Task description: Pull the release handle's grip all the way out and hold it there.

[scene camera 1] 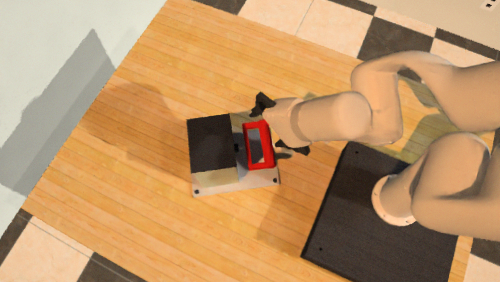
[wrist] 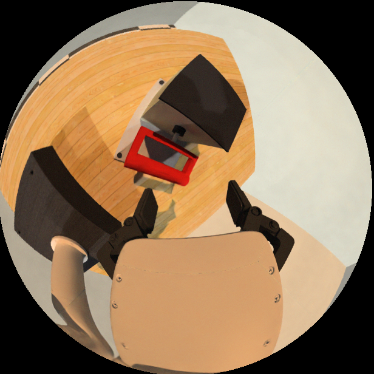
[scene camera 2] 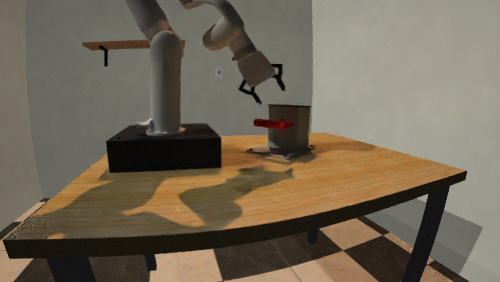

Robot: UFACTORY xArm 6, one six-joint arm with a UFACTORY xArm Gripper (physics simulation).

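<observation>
The release handle's red rectangular grip (scene camera 1: 269, 145) (scene camera 2: 270, 123) (wrist: 155, 167) stands out a short way from the side of a box-shaped housing (scene camera 1: 211, 144) (scene camera 2: 289, 131) (wrist: 205, 100) with a black top. A short piece of rod (wrist: 175, 137) shows between the housing's black collar (wrist: 178, 130) and the grip. My gripper (scene camera 1: 267, 128) (scene camera 2: 271, 96) (wrist: 190, 193) is open and empty, fingers wide apart. It hangs above the grip, on the side away from the housing, and is apart from it. In scene camera 1 the gripper body lies close beside the grip's outer bar.
The housing stands on a pale bolted base plate (scene camera 1: 215, 189) (wrist: 134, 131) on the wooden table (scene camera 1: 150, 200) (scene camera 2: 350, 185). The arm's black pedestal (scene camera 1: 340, 215) (scene camera 2: 165, 156) (wrist: 45, 200) stands on the near side of the grip. A wall shelf (scene camera 2: 120, 45) is behind the arm.
</observation>
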